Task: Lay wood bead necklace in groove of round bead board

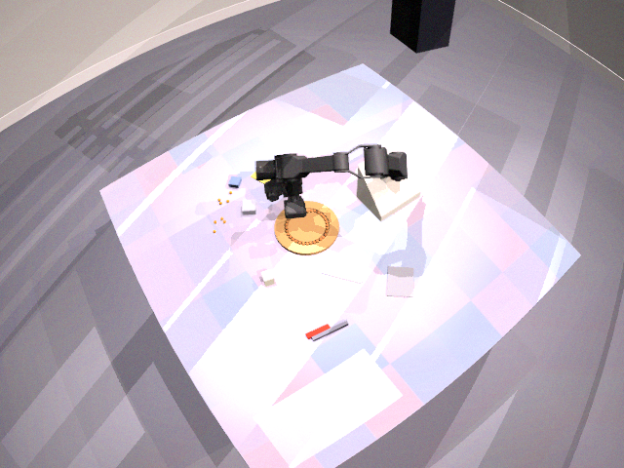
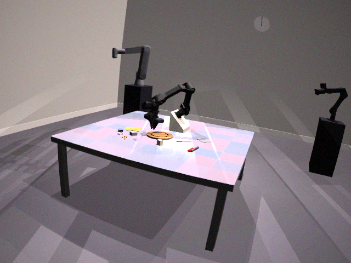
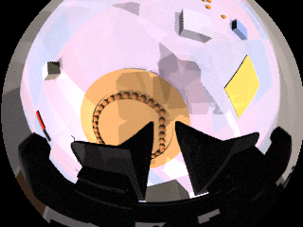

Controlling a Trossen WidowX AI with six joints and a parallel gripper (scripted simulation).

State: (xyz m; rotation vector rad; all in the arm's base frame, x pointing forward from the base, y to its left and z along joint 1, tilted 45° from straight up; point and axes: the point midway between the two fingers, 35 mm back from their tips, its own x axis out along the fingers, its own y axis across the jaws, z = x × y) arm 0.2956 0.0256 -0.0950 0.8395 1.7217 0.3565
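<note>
Now: the round bead board 60 mm to the left of my gripper tip, 30 mm below it and 10 mm behind it. The rest, counted from my gripper tip: cream cube: 170 mm to the left, 170 mm ahead, 20 mm below; white block: 110 mm ahead, 100 mm to the right, 30 mm below; yellow sheet: 200 mm to the right, 40 mm below, 10 mm behind.
</note>
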